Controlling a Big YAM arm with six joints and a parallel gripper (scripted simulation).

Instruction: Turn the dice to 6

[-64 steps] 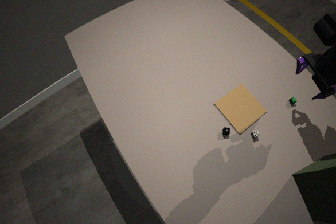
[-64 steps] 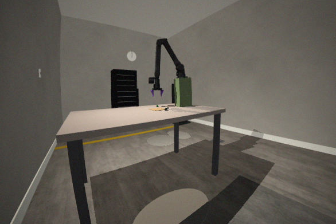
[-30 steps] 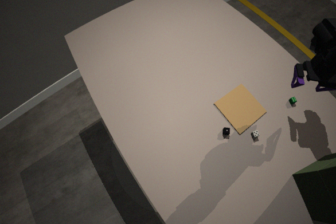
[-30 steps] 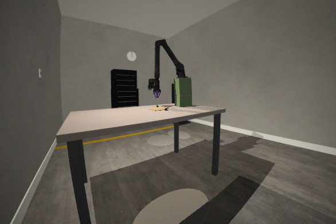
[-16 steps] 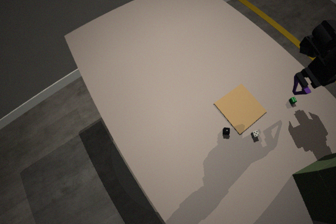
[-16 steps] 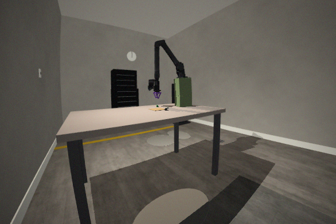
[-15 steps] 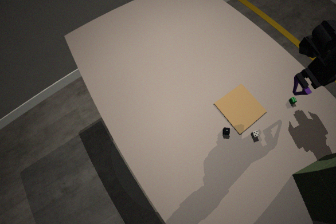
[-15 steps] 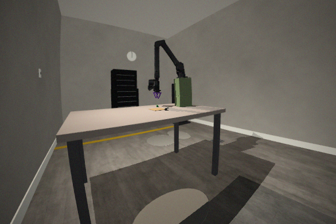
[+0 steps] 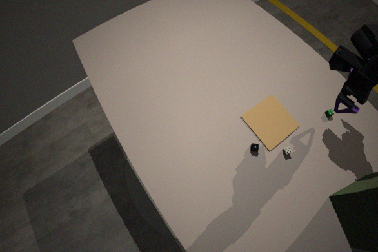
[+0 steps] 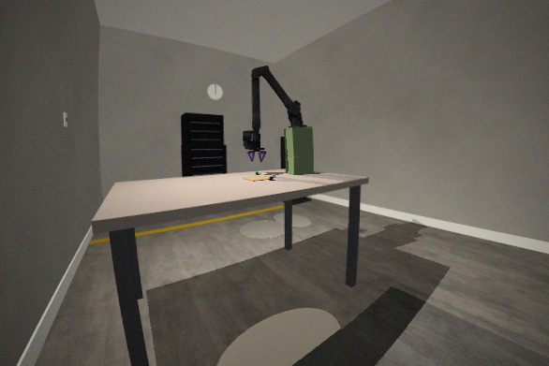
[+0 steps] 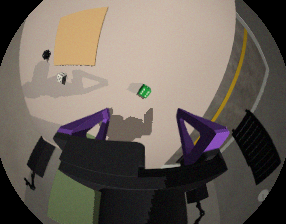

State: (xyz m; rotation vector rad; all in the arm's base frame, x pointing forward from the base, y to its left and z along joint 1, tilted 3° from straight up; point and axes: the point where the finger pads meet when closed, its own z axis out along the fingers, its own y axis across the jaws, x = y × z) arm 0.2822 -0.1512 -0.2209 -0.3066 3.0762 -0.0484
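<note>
The green die lies 1 cm to the right of my hand and 9 cm below it. The rest, counted from my hand: black die: 8 cm ahead, 28 cm to the left, 9 cm below; then tan mat: 11 cm ahead, 18 cm to the left, 10 cm below; then white die: 1 cm ahead, 21 cm to the left, 9 cm below.
</note>
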